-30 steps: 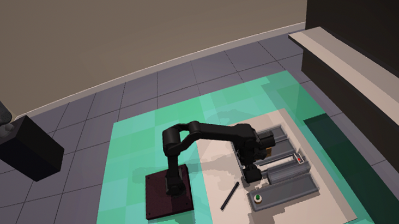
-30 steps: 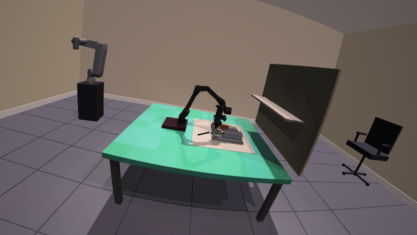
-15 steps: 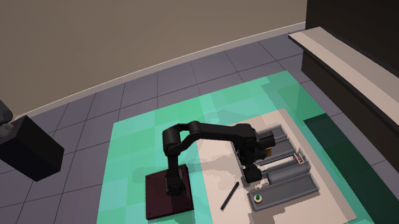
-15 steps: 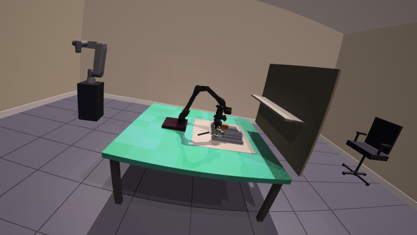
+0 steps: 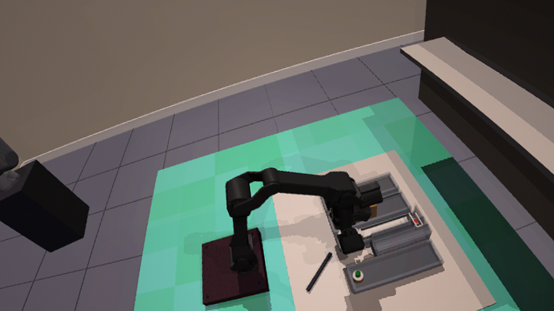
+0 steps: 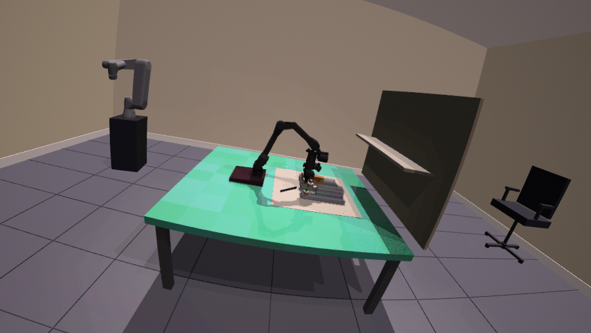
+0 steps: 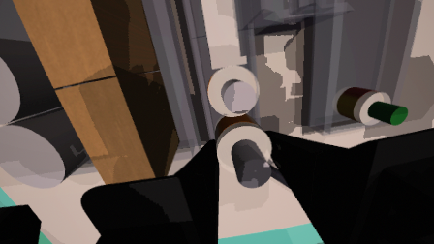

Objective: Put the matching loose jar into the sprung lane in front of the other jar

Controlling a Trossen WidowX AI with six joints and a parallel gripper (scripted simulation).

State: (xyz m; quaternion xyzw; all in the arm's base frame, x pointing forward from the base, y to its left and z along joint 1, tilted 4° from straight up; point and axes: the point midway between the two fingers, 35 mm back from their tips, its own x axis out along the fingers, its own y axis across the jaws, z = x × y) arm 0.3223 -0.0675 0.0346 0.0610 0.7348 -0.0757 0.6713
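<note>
Right now my gripper tip is 60 mm short of the beige mat, 50 mm above it and 10 mm to the left of it. Also, from my gripper tip: black pen (120 mm behind, 50 mm to the right, 50 mm below); red mark (210 mm ahead, 80 mm to the right, 20 mm above); sprung lane (140 mm ahead, 50 mm to the right, 30 mm below).
</note>
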